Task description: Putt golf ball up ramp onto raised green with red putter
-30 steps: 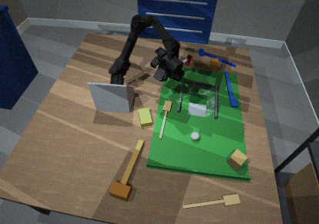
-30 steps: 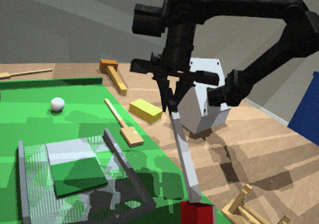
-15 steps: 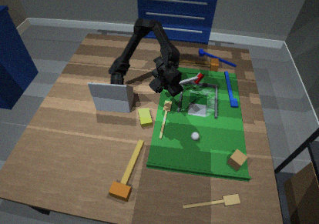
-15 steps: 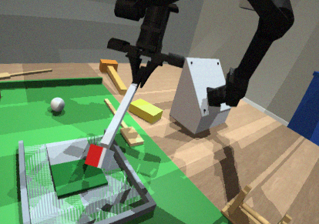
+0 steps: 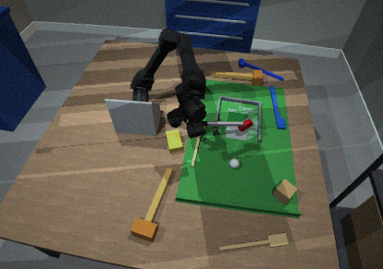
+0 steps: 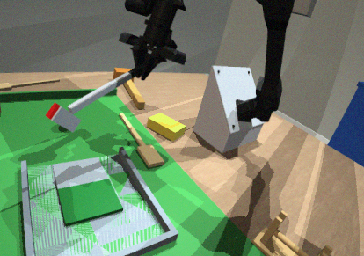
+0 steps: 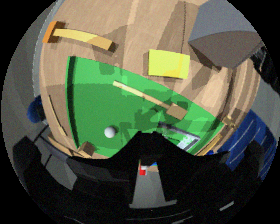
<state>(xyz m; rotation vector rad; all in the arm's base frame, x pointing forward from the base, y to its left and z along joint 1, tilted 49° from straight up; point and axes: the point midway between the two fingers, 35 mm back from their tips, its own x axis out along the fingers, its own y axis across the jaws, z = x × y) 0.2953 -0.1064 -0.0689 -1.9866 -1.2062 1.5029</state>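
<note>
Now: gripper tip 10 cm past the yellow block, 2 cm to the right of it and 14 cm above it. Round my gripper tip: tan cube (39 cm ahead, 13 cm to the right, 12 cm below); white golf ball (18 cm ahead, 4 cm to the right, 13 cm below); green mat (19 cm ahead, 13 cm to the left, 16 cm below).
</note>
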